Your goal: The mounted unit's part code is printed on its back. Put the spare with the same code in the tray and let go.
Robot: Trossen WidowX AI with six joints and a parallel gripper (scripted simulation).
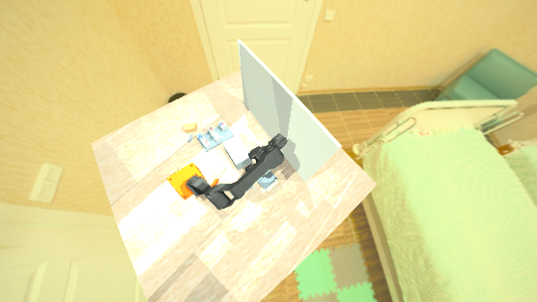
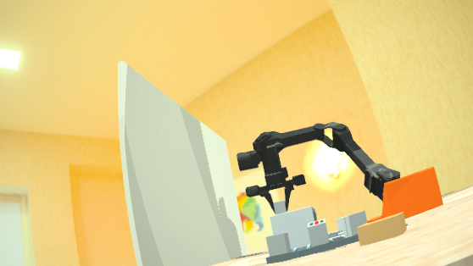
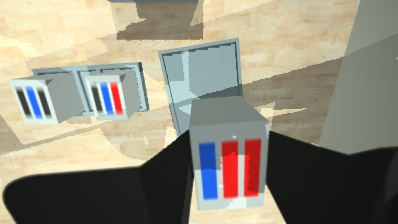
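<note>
The striped spare is 11 cm behind my gripper tip, 2 cm to the left of it and 8 cm below it. The rest, counted from my gripper tip: tan block (17 cm behind, 55 cm to the left, 11 cm below); then grey mounted unit (4 cm behind, 20 cm to the left, 7 cm below).
</note>
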